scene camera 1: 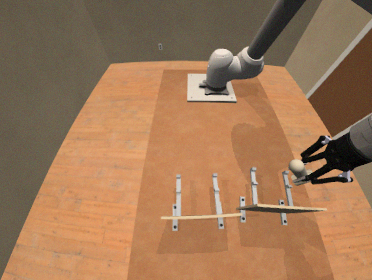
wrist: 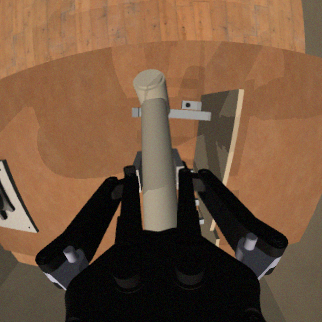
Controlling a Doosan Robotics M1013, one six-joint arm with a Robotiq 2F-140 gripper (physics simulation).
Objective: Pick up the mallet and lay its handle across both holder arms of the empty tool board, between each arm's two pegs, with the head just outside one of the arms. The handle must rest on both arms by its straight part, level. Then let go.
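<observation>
The pale mallet (scene camera 1: 296, 166) (wrist: 156, 130) is held by its handle; in the wrist view its head (wrist: 150, 82) lies beyond the fingertips, and the butt is hidden by the gripper. My gripper (scene camera 1: 303, 171) (wrist: 157, 158) is shut on the handle, beside the right holder arm (scene camera 1: 288, 187) in the scene view. The right tool board (scene camera 1: 285, 209) (wrist: 217, 135) bears nothing on its left arm (scene camera 1: 254, 186) or right arm. In the wrist view the handle crosses in front of a grey arm (wrist: 192, 114); contact cannot be made out. Whether the handle is level is unclear.
The left tool board (scene camera 1: 192, 217) has two grey arms (scene camera 1: 178, 195) (scene camera 1: 217, 195) with nothing on them. A second robot arm (scene camera 1: 220, 65) stands on a white base plate (scene camera 1: 197, 95) at the back. The brown mat (scene camera 1: 192, 135) lies on the wooden table (scene camera 1: 100, 145).
</observation>
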